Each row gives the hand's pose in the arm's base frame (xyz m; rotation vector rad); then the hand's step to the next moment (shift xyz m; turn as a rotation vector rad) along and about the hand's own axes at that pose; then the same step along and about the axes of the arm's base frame.
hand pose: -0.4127 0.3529 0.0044 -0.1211 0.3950 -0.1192
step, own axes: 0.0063 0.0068 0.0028 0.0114 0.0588 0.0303
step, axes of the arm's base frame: 0.0075 0.0061 -0.0008 0.0277 0.0592 0.0152
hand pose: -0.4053 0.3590 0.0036 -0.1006 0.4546 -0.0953
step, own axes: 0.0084 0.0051 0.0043 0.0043 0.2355 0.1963
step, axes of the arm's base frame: 0.0098 0.0044 -0.0004 0.1070 0.2476 0.1457
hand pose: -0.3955 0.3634 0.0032 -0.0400 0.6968 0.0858
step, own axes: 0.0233 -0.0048 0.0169 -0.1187 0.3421 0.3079
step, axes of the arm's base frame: 0.0290 -0.0021 -0.0020 0.0746 0.3530 0.3094
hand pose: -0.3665 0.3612 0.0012 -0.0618 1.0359 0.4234
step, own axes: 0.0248 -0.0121 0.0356 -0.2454 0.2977 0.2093
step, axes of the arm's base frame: 0.0445 0.0054 -0.0044 -0.0453 0.2485 0.3590
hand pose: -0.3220 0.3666 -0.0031 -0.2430 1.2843 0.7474
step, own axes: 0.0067 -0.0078 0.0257 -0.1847 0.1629 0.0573
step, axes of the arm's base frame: 0.0254 0.0110 -0.0004 -0.0737 0.0856 0.2262
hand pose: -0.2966 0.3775 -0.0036 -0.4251 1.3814 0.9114
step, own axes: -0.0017 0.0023 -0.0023 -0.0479 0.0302 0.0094
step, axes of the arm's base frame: -0.0031 -0.0008 0.0018 -0.0135 0.0109 0.0547
